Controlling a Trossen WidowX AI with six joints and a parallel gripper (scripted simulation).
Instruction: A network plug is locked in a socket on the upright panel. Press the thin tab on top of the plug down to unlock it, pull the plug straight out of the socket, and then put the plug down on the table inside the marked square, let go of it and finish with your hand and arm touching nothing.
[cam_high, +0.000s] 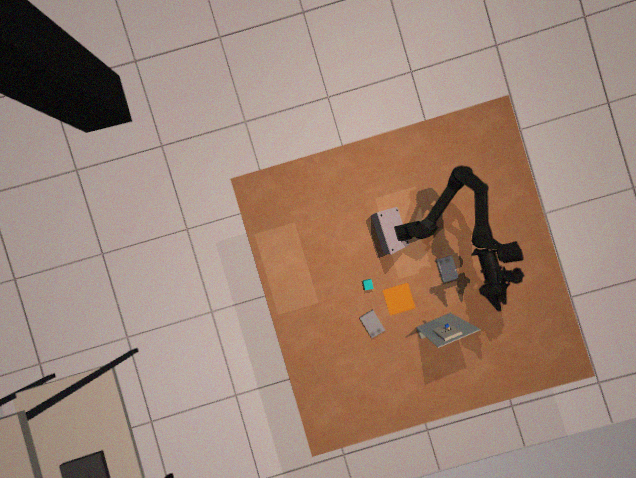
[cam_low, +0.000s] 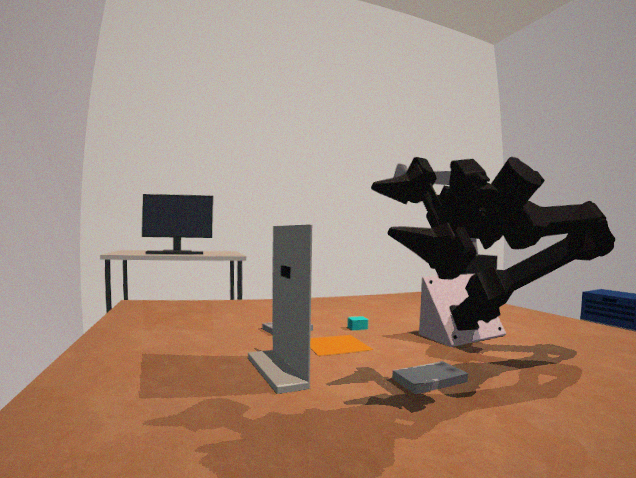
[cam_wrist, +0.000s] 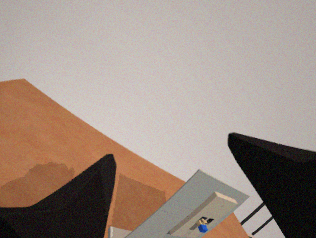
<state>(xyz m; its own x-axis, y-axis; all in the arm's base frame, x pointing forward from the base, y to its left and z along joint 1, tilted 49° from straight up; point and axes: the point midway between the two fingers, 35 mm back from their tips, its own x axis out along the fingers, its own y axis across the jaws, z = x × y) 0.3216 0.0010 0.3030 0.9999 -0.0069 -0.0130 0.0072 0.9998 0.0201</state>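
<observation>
The network plug lies 70 mm ahead of my gripper tip, 170 mm to the right of it and 100 mm below it. Round my gripper tip: cyan cube 150 mm behind, 410 mm to the right, 260 mm below; orange marked square 50 mm behind, 290 mm to the right, 270 mm below; upright grey panel 90 mm ahead, 170 mm to the right, 160 mm below.
</observation>
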